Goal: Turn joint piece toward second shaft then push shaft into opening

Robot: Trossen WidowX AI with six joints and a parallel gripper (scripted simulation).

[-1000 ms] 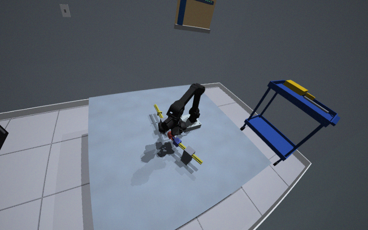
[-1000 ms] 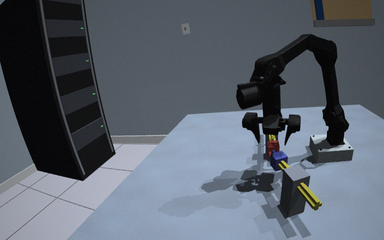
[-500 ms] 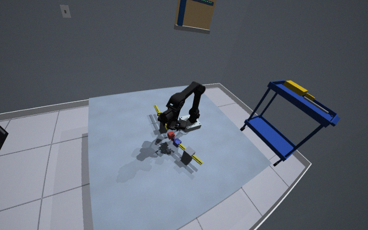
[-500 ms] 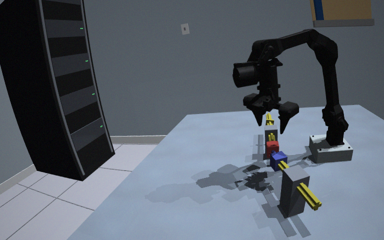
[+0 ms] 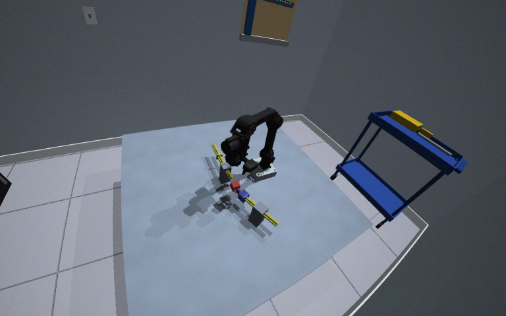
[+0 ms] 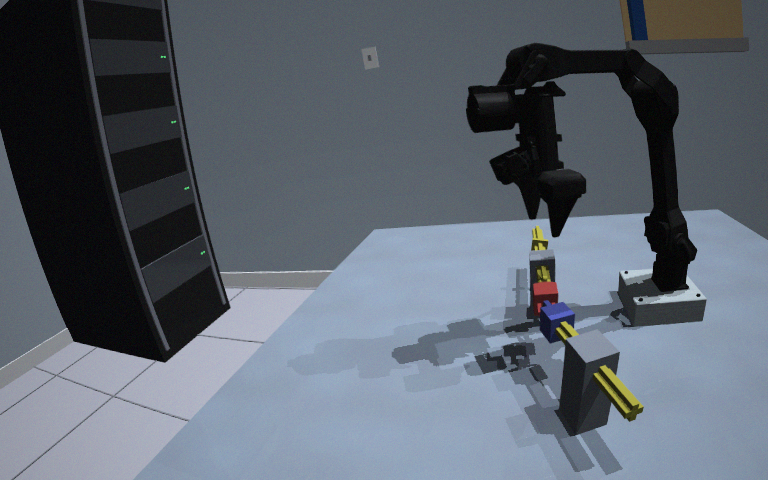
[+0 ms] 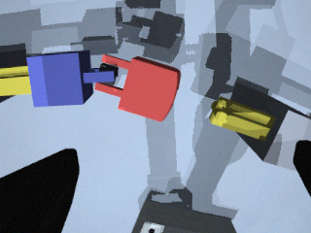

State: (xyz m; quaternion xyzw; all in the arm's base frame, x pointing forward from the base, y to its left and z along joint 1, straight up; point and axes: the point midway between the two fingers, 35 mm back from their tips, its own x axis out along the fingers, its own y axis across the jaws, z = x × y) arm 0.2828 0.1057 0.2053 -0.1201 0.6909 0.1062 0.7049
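Now: the joint piece 20 mm to the left of my gripper tip and 120 mm below it.
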